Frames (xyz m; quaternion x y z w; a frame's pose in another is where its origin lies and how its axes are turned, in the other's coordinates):
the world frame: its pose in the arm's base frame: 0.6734 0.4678 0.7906 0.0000 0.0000 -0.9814 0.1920
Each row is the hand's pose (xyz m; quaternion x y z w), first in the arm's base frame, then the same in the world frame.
Working: the arm's base frame: its pose in the world frame: 0.8000 0.1795 -0.7906 0.0000 0.0000 0.9814 0.1920

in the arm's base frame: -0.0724 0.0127 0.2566 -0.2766 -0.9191 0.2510 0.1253
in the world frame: 0.8623 0.1405 -0.5340 -0.8489 0.4479 -0.1712 0.2223
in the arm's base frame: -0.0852 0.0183 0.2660 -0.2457 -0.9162 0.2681 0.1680
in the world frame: 0.8721 0.1305 -0.5246 -0.8520 0.4171 -0.2164 0.2309
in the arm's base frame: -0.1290 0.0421 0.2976 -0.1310 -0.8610 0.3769 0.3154
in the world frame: 0.9037 0.0919 -0.4930 -0.8198 0.2939 -0.3819 0.3093
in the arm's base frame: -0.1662 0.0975 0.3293 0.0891 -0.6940 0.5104 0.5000
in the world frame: 0.9172 0.0266 -0.4613 -0.6982 0.0458 -0.5887 0.4049
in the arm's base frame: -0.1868 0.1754 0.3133 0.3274 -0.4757 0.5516 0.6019
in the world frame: 0.9070 -0.0533 -0.4773 -0.5297 -0.2300 -0.6966 0.4258
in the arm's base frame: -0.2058 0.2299 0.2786 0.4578 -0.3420 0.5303 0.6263
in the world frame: 0.9040 -0.1110 -0.5120 -0.4235 -0.3836 -0.7165 0.4002
